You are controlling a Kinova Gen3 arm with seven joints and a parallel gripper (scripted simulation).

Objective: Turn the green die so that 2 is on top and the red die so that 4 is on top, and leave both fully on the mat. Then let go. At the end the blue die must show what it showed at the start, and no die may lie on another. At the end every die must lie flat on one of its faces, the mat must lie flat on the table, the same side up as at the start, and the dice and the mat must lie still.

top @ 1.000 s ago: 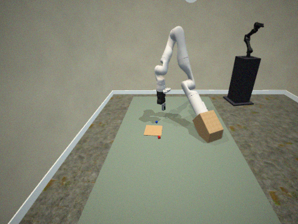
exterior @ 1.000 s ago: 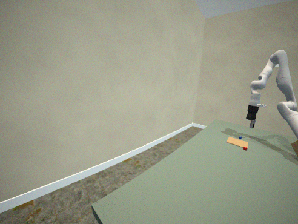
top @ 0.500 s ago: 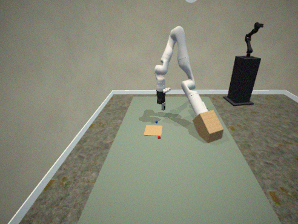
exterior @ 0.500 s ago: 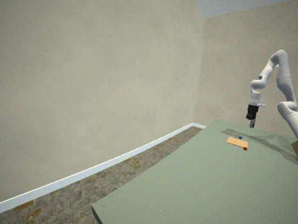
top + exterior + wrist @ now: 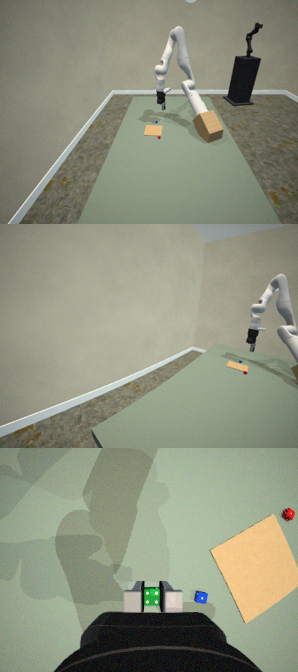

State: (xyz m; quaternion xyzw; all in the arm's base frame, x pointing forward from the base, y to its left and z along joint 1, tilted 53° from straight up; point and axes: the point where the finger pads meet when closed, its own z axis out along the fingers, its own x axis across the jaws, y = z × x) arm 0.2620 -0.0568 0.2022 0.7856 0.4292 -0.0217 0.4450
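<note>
Right now my hand is 11 cm above the blue die, 7 cm short of it and 4 cm to the right of it. Round my hand: red die (26 cm to the left, 11 cm below, 8 cm ahead); tan mat (15 cm to the left, 12 cm below, 11 cm ahead); green die (1 cm below).
</note>
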